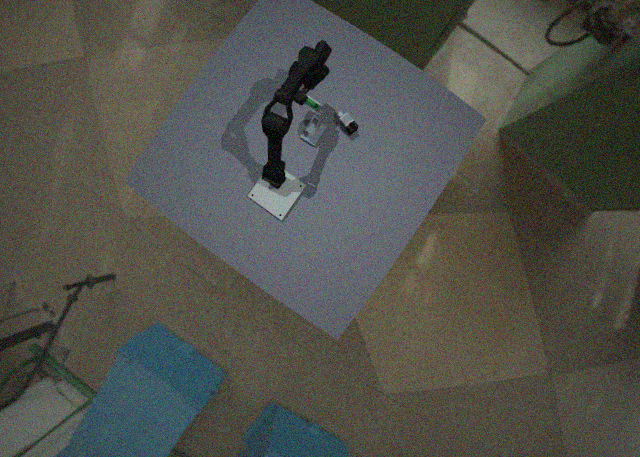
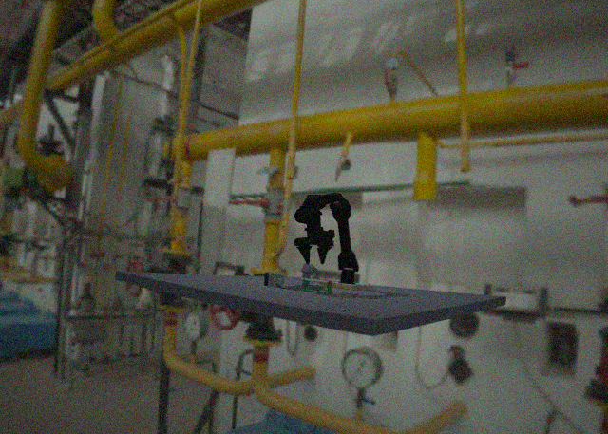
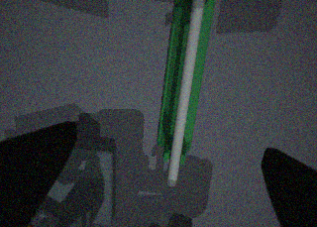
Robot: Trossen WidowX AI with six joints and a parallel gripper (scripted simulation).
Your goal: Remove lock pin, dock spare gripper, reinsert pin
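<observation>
Right now my gripper tip is 30 mm short of the spare gripper, 190 mm to the left of it and 80 mm above it. From my gripper tip the other things lie so: green mount (10 mm ahead, 20 mm to the left, 90 mm below).
</observation>
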